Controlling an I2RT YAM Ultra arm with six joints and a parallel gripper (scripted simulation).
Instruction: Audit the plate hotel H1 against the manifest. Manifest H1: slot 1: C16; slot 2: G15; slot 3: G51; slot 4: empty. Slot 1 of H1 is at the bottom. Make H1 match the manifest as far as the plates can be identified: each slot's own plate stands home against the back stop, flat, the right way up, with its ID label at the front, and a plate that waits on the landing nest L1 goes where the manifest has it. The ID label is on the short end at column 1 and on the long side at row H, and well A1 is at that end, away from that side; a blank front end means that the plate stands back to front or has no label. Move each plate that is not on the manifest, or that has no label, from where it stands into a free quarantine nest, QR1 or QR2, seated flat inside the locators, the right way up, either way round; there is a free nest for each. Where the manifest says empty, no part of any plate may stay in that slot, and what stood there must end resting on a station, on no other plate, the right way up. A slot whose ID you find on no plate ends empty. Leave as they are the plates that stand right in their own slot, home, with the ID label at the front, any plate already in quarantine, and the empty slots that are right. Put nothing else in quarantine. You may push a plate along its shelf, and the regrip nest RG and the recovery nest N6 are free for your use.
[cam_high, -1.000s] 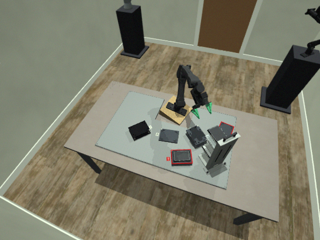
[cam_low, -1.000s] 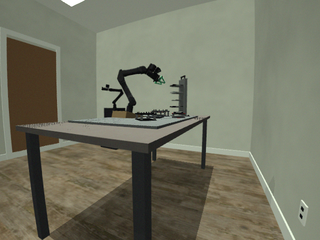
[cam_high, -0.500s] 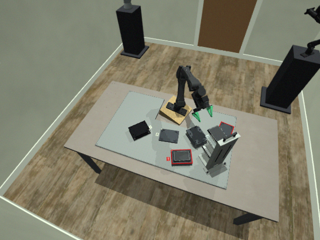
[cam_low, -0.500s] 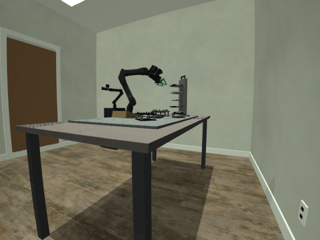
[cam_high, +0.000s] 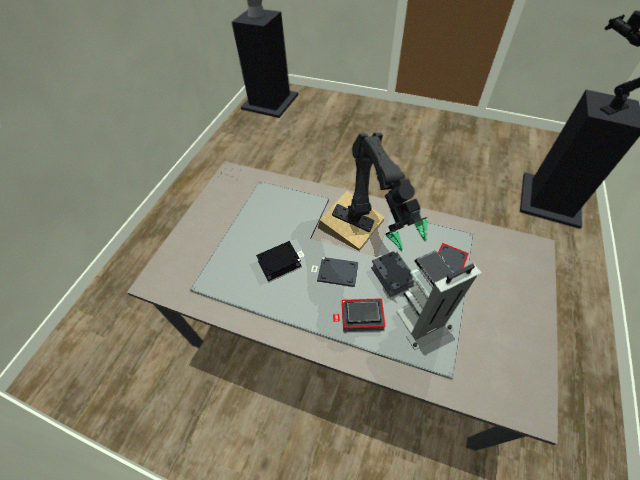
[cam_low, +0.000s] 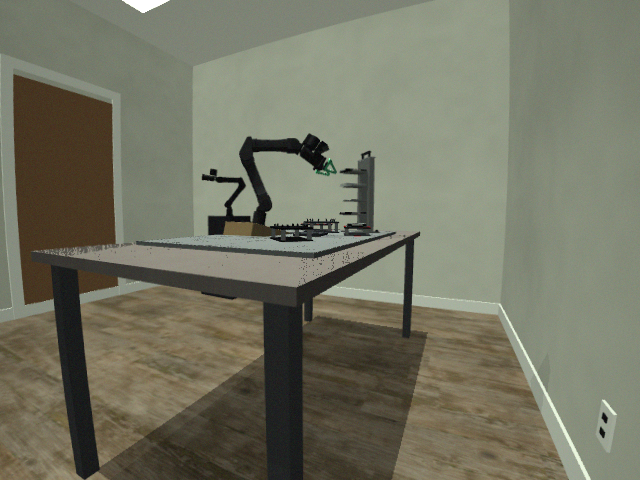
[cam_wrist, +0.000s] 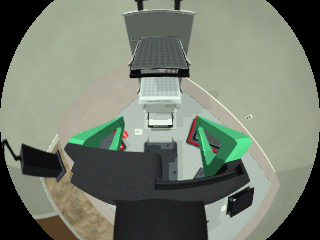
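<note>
My hand is 90 mm short of the pale plate labelled G51, 100 mm to the right of it and 60 mm above it.
</note>
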